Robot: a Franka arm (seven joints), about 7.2 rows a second.
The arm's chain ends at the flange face. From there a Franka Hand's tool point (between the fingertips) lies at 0.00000 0.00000 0.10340 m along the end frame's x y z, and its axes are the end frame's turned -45 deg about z.
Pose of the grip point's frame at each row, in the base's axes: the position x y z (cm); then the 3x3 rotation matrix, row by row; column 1 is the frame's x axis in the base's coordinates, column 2 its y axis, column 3 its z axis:
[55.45, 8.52, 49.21], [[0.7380, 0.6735, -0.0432], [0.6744, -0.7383, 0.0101], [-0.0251, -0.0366, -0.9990]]
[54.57, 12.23, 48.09], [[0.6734, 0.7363, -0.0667], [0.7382, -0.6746, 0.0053], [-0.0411, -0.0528, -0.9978]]
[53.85, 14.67, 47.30], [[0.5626, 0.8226, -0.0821], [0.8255, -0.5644, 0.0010], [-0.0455, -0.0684, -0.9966]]
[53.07, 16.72, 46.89], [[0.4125, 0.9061, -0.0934], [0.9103, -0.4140, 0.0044], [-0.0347, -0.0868, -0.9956]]
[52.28, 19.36, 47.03], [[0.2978, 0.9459, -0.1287], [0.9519, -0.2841, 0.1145], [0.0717, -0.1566, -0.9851]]
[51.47, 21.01, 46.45], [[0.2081, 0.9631, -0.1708], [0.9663, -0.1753, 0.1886], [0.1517, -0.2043, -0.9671]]
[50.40, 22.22, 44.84], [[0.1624, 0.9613, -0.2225], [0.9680, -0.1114, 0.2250], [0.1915, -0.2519, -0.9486]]
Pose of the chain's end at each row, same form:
[55.90, 8.42, 59.54], [[0.9981, -0.0456, -0.0432], [-0.0452, -0.9989, 0.0101], [-0.0436, -0.0081, -0.9990]]
[55.26, 12.18, 58.41], [[0.9968, 0.0445, -0.0667], [0.0450, -0.9990, 0.0053], [-0.0664, -0.0083, -0.9978]]
[54.70, 14.66, 57.60], [[0.9795, 0.1838, -0.0821], [0.1846, -0.9828, 0.0010], [-0.0805, -0.0162, -0.9966]]
[54.04, 16.67, 57.18], [[0.9324, 0.3490, -0.0934], [0.3509, -0.9364, 0.0044], [-0.0859, -0.0368, -0.9956]]
[53.61, 18.18, 57.22], [[0.8794, 0.4583, -0.1287], [0.4722, -0.8740, 0.1145], [-0.0600, -0.1614, -0.9851]]
[53.24, 19.06, 56.45], [[0.8282, 0.5339, -0.1708], [0.5593, -0.8072, 0.1886], [-0.0372, -0.2517, -0.9671]]
[52.70, 19.89, 54.65], [[0.7946, 0.5649, -0.2225], [0.6057, -0.7633, 0.2250], [-0.0427, -0.3135, -0.9486]]

